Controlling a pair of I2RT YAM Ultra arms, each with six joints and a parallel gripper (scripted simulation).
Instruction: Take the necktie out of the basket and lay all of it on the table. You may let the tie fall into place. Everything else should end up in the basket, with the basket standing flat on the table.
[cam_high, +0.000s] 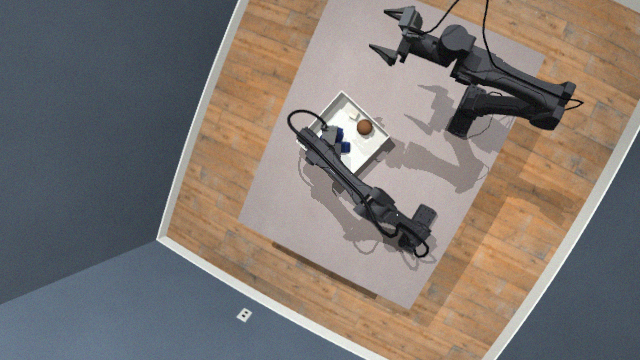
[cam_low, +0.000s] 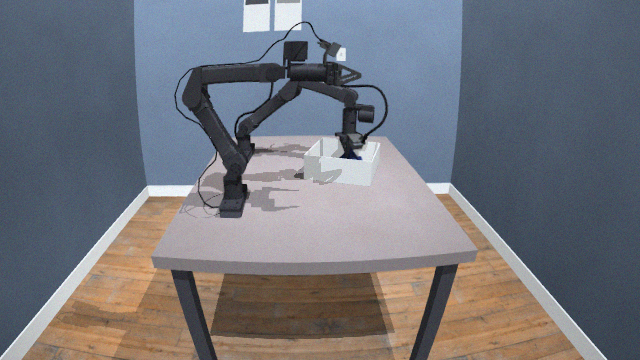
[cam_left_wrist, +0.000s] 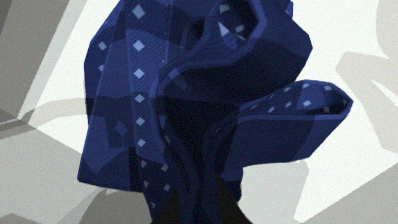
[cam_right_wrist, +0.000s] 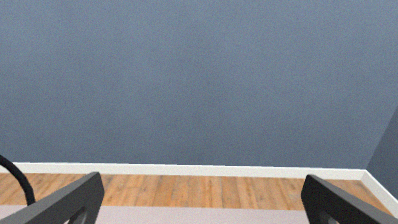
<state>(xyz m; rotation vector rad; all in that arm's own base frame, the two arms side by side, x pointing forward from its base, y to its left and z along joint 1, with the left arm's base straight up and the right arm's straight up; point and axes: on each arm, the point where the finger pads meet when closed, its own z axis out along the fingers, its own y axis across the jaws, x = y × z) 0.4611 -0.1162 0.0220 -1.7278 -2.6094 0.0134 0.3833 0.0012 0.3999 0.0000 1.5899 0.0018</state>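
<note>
Now: left hand 60 mm to the left of the white basket, 30 mm past it and 20 mm above it. The rest, counted from my left hand: brown ball (140 mm to the right, 90 mm behind, 10 mm below); small cream block (170 mm to the right, 30 mm below, 30 mm behind).
</note>
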